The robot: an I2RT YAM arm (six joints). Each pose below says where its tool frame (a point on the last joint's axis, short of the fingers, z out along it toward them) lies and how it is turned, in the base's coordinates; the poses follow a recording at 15 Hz.
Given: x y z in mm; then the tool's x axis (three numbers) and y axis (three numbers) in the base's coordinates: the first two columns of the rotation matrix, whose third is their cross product.
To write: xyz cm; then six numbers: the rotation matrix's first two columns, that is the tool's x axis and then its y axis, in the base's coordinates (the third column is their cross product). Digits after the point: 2 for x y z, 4 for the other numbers.
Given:
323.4 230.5 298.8 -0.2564 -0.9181 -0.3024 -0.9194 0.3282 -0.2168
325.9 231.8 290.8 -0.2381 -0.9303 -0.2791 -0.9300 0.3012 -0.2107
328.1 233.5 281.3 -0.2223 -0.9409 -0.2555 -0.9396 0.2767 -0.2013
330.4 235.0 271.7 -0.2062 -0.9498 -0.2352 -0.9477 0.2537 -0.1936
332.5 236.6 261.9 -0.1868 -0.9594 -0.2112 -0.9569 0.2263 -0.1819
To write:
32.34 23.05 29.88 -0.2564 -0.9181 -0.3024 -0.9194 0.3282 -0.2168
32.59 23.18 29.08 -0.2381 -0.9303 -0.2791 -0.9300 0.3012 -0.2107
32.81 23.35 28.13 -0.2223 -0.9409 -0.2555 -0.9396 0.2767 -0.2013
33.04 23.50 27.17 -0.2062 -0.9498 -0.2352 -0.9477 0.2537 -0.1936
33.25 23.66 26.19 -0.1868 -0.9594 -0.2112 -0.9569 0.2263 -0.1819

